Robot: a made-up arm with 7 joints.
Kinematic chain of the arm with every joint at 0, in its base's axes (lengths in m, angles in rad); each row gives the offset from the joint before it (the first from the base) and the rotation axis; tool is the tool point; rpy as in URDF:
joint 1: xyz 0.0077 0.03 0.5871 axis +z
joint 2: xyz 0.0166 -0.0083 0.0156 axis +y
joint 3: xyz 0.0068 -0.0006 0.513 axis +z
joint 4: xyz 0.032 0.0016 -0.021 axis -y
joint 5: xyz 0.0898 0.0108 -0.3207 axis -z
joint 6: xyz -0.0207 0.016 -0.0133 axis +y
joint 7: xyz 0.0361 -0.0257 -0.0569 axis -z
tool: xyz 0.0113 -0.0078 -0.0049 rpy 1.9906 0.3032 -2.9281
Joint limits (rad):
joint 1: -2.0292..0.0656
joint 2: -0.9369..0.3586
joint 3: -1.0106..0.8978
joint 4: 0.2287..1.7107
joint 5: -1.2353..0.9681
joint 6: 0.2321..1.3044
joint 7: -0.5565..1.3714
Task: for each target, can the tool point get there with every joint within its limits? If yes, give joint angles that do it. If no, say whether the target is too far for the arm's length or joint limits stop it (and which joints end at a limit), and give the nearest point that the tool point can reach.
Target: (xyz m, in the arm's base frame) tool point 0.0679 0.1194 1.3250
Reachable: yes | joints -0.1675 -0.6034 0.2969 1.5565 -0.9165 0.5985 0.9653
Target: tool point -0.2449 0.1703 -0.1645
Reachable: no: joint limits stop it (at a limit: joint 1, joint 2, joint 4, joint 5, joint 7) | nearest point -0.2113 -0.0581 0.6549 | short by 0.851 m
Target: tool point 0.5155 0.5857 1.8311
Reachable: no: too far | nearest point 0.2926 0.3265 1.2725 | short by 0.655 m
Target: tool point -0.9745 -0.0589 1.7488
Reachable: no: too far | nearest point -0.4538 -0.0678 1.2368 | short by 0.730 m
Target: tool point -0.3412 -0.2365 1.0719
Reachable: yes | joints -1.6408 -0.0960 -0.7859 1.2932 -0.1630 0.7648 -0.2207
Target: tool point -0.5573 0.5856 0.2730
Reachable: no: joint limits stop it (at a limit: joint 1, joint 2, joint 3, joint 5, joint 6) | nearest point -0.2091 0.2132 0.7904 | short by 0.726 m
